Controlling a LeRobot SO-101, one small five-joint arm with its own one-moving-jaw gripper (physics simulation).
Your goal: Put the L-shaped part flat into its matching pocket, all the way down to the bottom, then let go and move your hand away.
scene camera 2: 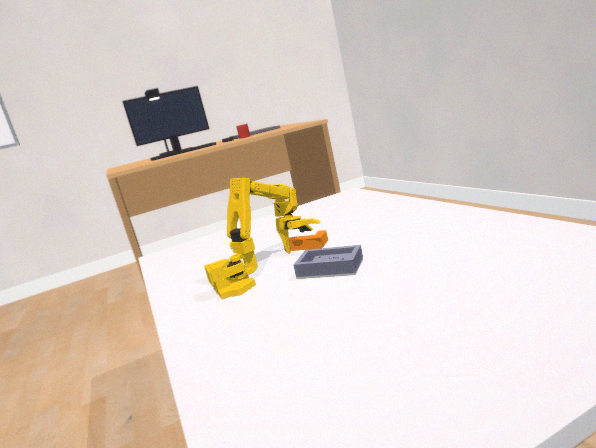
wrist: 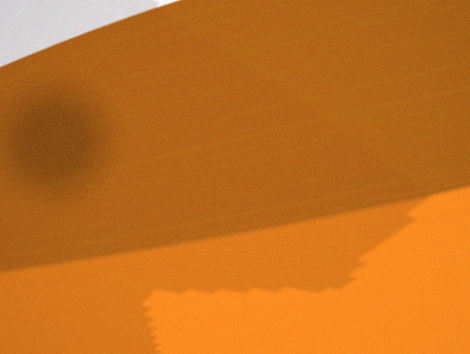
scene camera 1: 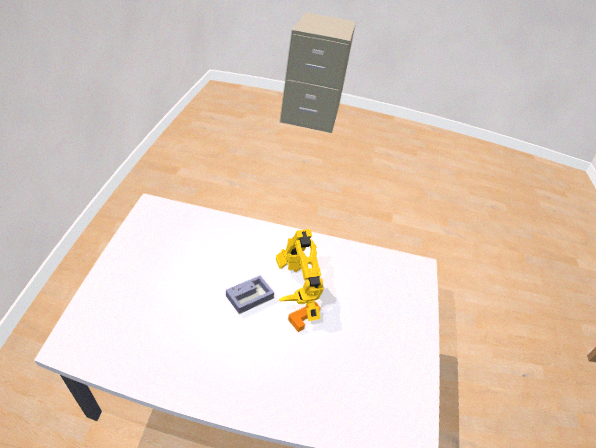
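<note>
The orange L-shaped part lies on the table beside the tray and fills most of the wrist view. The dark grey-blue tray has a pocket with a light floor and a raised block inside. My gripper is wide open and empty. Its fixed jaw points down by the part's near end in scene camera 2; its moving jaw sticks out sideways above the part. The hand hides one end of the part in scene camera 1. No jaw shows in the wrist view.
The white table carries the yellow arm. The tray stands to the left of the hand in scene camera 1. A filing cabinet stands on the floor beyond. A wooden desk with a monitor stands behind the table.
</note>
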